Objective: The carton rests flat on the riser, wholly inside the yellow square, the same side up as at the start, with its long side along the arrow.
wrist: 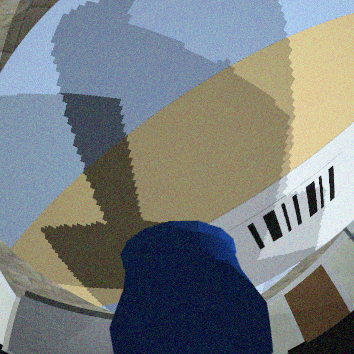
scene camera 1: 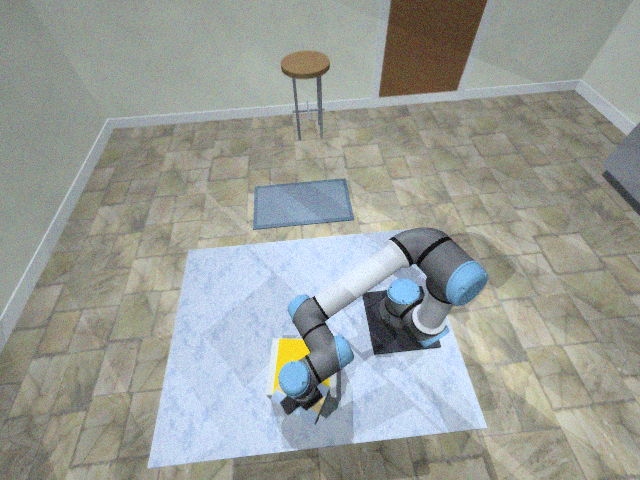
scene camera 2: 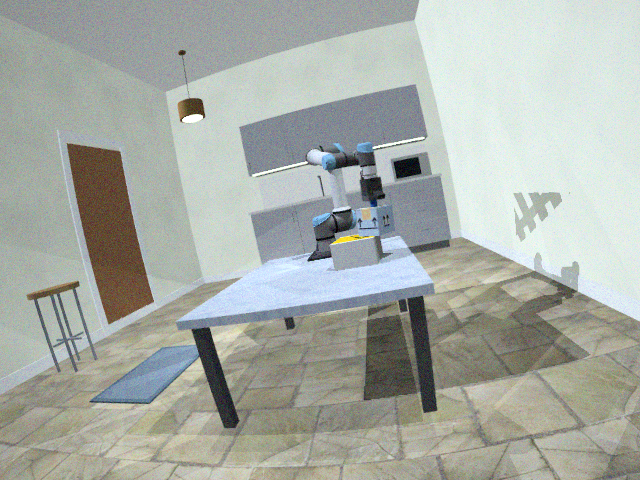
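Observation:
The light-blue carton (scene camera 2: 368, 225) with tan tape and black up-arrows hangs upright from my blue suction cup (scene camera 2: 373, 203) (wrist: 179, 232). The cup is on the carton's top (wrist: 200, 120), which shows tape and a barcode label in the wrist view. In scene camera 2 the carton is over the far part of the white riser (scene camera 2: 356, 254); a gap below it is hard to judge. In scene camera 1 the wrist hides most of the carton, and small corners stick out past the riser (scene camera 1: 271, 370). The yellow square (scene camera 1: 290, 349) (scene camera 2: 345, 239) is partly covered; its arrow is mostly hidden.
The riser stands on the pale blue table (scene camera 1: 222, 320) (scene camera 2: 310, 291). The arm's black base plate (scene camera 1: 382, 338) is right of the riser in scene camera 1. A stool (scene camera 1: 305, 63) (scene camera 2: 53, 290) and a blue floor mat (scene camera 1: 303, 203) (scene camera 2: 149, 374) are away from the table.

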